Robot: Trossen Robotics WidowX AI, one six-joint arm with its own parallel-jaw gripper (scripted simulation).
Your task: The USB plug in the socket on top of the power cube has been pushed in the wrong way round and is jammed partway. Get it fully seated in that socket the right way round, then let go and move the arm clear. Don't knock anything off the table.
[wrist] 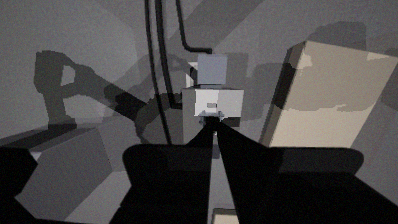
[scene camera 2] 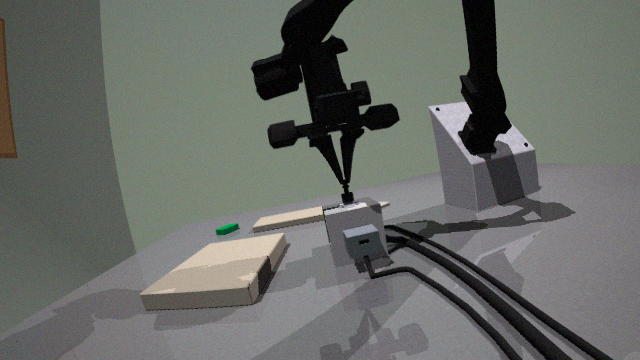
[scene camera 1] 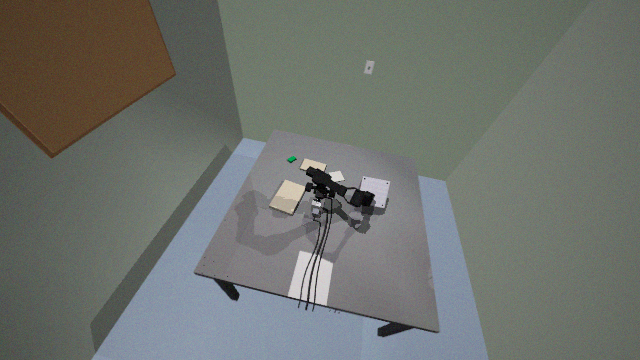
In view: my gripper [scene camera 2: 345,183].
My gripper is seen too in the wrist view [wrist: 214,125].
